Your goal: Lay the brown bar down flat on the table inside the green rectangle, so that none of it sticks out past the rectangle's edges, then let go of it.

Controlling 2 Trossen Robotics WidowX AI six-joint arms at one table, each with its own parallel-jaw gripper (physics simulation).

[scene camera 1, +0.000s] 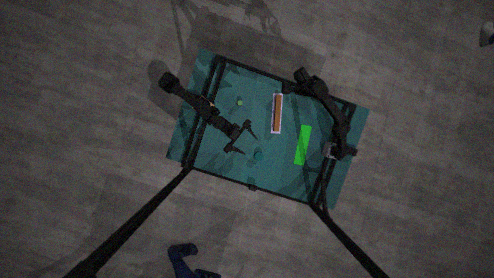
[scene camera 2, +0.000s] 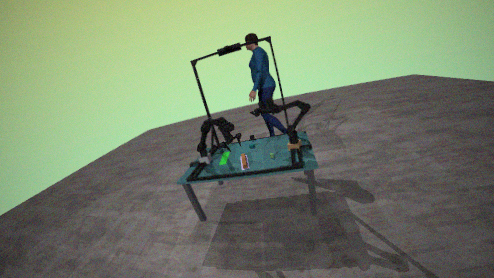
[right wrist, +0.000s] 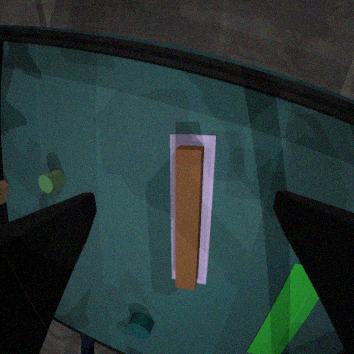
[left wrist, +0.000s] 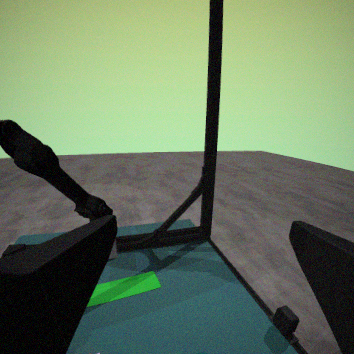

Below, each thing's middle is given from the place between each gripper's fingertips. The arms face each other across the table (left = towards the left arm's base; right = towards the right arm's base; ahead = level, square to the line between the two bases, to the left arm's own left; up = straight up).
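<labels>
The brown bar [right wrist: 188,158] is 37 cm below my left hand, 23 cm ahead of it and 13 cm to the right of it. From that left hand I also see the pale lilac pad [right wrist: 208,141], 39 cm below, 23 cm ahead and 13 cm to the right. The green rectangle [right wrist: 297,296] is 37 cm to the right of my left hand, 9 cm ahead of it and 39 cm below it.
As for the brown bar, my right gripper is 18 cm above it and 13 cm past it. The pale lilac pad is 19 cm below my right hand and 13 cm behind it, while the green rectangle, counted from the same right hand, is 27 cm behind, 24 cm to the right and 19 cm below.
</labels>
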